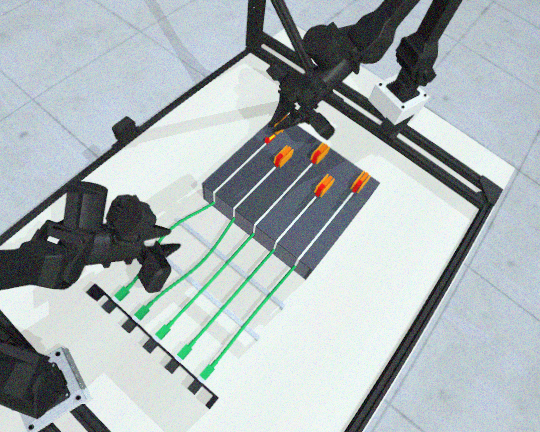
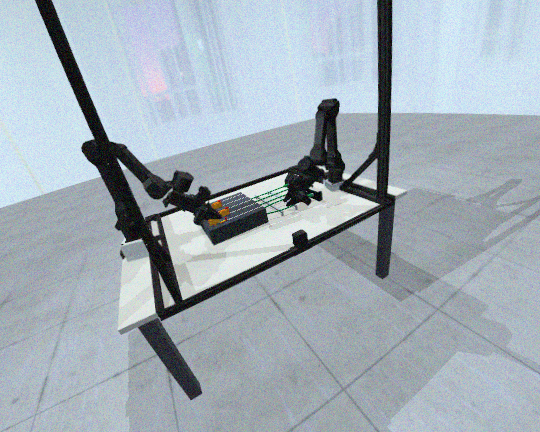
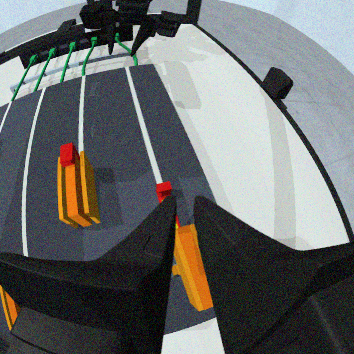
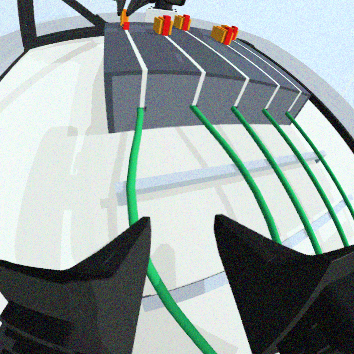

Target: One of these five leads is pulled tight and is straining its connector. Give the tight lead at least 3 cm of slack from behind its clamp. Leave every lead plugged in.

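Places are measured from the left arm's base along level axes (x left, y ahead, z down), in millimetres.
Pixels of known places: left gripper, fingertip midpoint: (image 1: 270, 129) (image 2: 221, 217) (image 3: 183, 203) (image 4: 122, 14); right gripper, fingertip midpoint: (image 1: 175, 238) (image 2: 285, 203) (image 3: 120, 54) (image 4: 182, 222); left arm's base, origin of the base link: (image 1: 402, 90) (image 2: 135, 237) (image 4: 162, 8); right arm's base, origin of the base link: (image 1: 45, 389) (image 2: 335, 180).
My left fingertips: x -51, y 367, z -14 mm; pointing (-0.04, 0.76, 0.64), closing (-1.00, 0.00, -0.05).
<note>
Ahead of a thing's pixels: the offset from my left fingertips to its top centre. "pt": to the spot under its first point.
Five green leads run from white lines on a dark block (image 1: 295, 220) (image 4: 210, 100) to green plugs at a black connector strip {pt dx +375, dy +369, dz +45 mm} (image 1: 213, 400). The leftmost lead {pt dx +57, dy +225, dz +63 mm} (image 1: 192, 213) (image 4: 132, 180) is bowed; the second {pt dx +146, dy +232, dz +64 mm} (image 1: 212, 250) (image 4: 252, 182) curves too, and the other three look nearly straight. My left gripper (image 3: 183, 203) is shut on the orange clamp {dx -4, dy -32, dz -5 mm} (image 3: 192, 270) of the leftmost lead. My right gripper (image 1: 173, 239) (image 4: 182, 222) is partly open above the leads; the leftmost lead passes behind one finger and shows between the fingers lower down. Its plug {dx +130, dy +415, dz +60 mm} (image 1: 121, 293) is at the strip.
Other orange-red clamps (image 1: 283, 156) (image 1: 320, 153) (image 1: 324, 185) (image 1: 360, 182) stand on the block. Two pale bars (image 1: 260, 287) (image 1: 242, 327) cross under the leads. A black frame (image 1: 420, 307) edges the white table, with a small black box (image 1: 124, 129) at its side.
</note>
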